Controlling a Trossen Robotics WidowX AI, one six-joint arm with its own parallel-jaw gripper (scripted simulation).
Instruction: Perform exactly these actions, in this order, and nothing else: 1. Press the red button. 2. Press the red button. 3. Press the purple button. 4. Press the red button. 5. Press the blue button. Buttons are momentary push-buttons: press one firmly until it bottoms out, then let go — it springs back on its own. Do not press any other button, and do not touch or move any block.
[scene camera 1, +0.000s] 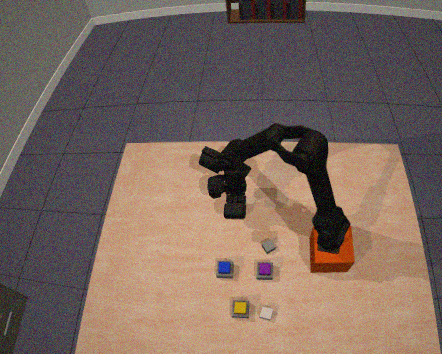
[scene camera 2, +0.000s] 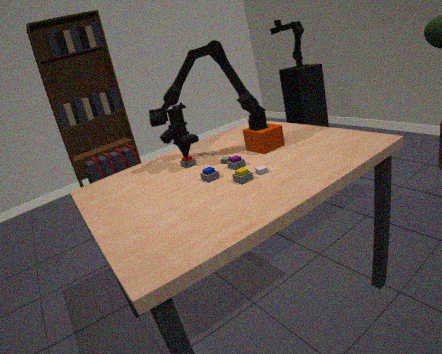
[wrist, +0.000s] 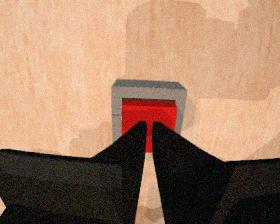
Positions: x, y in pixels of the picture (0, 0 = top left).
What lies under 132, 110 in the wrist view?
A red button.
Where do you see my gripper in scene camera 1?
At 237, 203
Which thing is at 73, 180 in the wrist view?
My gripper.
